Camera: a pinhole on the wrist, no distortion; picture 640 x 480 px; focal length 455.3 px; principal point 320.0 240.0 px. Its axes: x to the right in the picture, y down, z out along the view. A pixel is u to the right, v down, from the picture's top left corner.
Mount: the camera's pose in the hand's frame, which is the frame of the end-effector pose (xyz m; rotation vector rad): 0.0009 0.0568 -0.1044 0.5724 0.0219 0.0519
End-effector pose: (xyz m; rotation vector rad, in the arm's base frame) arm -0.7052 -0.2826 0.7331 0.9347 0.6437 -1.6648
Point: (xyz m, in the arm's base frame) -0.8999 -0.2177 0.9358
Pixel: 32 110
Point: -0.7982 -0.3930 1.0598
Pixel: 66 406
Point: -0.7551 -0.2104 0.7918
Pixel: 30 80
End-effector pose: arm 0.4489 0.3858 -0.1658 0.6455 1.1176 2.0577
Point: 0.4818 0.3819 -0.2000
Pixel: 211 174
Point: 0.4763 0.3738 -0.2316
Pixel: 181 63
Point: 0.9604 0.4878 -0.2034
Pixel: 105 260
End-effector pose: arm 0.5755 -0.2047 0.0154 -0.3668 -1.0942 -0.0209
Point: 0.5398 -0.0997 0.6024
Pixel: outside the picture
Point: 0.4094 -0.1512 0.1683
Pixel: 401 389
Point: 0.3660 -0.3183 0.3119
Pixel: 438 195
